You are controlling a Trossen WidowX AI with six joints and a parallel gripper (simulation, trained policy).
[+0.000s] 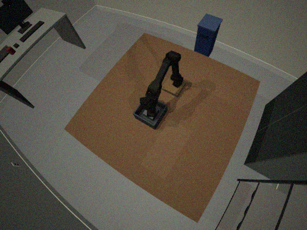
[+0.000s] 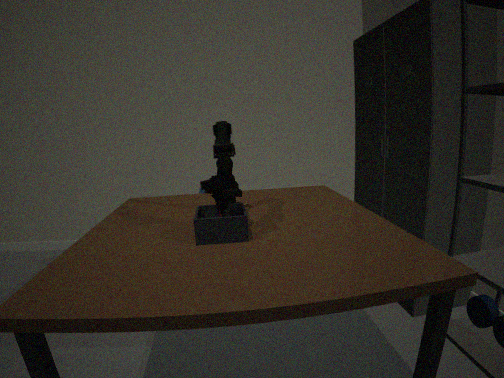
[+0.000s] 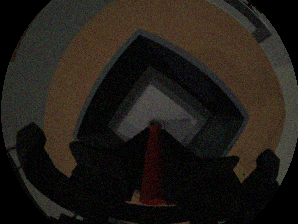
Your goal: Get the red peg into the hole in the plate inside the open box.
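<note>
The red peg is 1 cm behind my gripper tip and 3 cm above it. Also, from my gripper tip: box 6 cm below; then plate 4 cm below.
</note>
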